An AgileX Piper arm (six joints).
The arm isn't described. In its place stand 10 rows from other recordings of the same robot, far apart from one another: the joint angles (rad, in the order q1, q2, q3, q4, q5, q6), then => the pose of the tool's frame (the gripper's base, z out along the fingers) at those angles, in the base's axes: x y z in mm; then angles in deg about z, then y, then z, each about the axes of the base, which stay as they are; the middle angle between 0 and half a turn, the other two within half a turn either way.
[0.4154, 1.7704, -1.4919, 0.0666, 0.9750, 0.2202] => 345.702, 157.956, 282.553, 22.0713, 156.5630, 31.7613
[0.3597, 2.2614, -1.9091, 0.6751, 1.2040, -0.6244] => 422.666, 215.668, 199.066, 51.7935, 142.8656, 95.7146
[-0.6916, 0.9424, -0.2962, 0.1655, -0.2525, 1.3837] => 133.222, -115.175, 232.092, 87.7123, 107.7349, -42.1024
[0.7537, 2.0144, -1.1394, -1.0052, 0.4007, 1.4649] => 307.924, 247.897, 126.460, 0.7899, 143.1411, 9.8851
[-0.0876, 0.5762, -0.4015, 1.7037, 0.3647, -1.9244] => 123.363, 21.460, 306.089, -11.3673, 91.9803, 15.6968
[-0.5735, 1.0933, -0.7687, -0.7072, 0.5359, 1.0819] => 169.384, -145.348, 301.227, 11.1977, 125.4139, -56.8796
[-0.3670, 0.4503, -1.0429, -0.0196, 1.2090, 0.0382] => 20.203, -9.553, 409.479, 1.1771, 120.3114, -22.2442
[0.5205, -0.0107, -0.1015, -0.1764, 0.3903, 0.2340] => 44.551, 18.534, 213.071, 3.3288, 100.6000, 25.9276
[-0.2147, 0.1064, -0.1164, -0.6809, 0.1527, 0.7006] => 58.026, -21.571, 235.629, 1.3367, 91.2439, -17.7972
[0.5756, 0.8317, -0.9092, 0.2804, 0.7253, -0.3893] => 124.073, 100.425, 374.471, -3.8519, 120.4067, 45.2692
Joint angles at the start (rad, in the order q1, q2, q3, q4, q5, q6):
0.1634 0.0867 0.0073 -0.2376 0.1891 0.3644
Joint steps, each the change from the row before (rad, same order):
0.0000 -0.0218 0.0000 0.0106 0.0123 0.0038
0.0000 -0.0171 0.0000 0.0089 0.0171 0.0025
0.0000 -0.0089 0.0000 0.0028 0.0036 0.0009
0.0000 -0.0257 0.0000 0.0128 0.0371 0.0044
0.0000 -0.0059 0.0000 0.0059 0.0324 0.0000
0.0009 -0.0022 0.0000 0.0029 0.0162 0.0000
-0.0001 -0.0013 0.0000 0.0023 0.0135 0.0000
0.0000 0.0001 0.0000 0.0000 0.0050 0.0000
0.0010 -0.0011 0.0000 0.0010 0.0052 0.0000
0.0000 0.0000 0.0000 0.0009 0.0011 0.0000
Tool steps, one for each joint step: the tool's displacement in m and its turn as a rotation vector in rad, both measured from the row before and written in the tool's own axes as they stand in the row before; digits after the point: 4 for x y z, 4 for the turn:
0.0001 -0.0002 -0.0017 -0.0005 -0.0094 0.0152
0.0007 -0.0003 -0.0013 0.0019 -0.0003 0.0120
-0.0001 0.0000 -0.0007 -0.0007 -0.0052 0.0041
0.0021 -0.0008 -0.0019 0.0063 0.0104 0.0181
0.0025 -0.0009 -0.0005 0.0093 0.0249 0.0060
0.0013 -0.0004 -0.0002 0.0039 0.0134 0.0027
0.0011 -0.0004 -0.0001 0.0041 0.0115 0.0023
0.0004 -0.0002 0.0000 0.0019 0.0047 0.0000
0.0004 -0.0001 -0.0001 0.0004 0.0041 0.0008
0.0001 0.0000 0.0000 0.0001 0.0011 0.0009

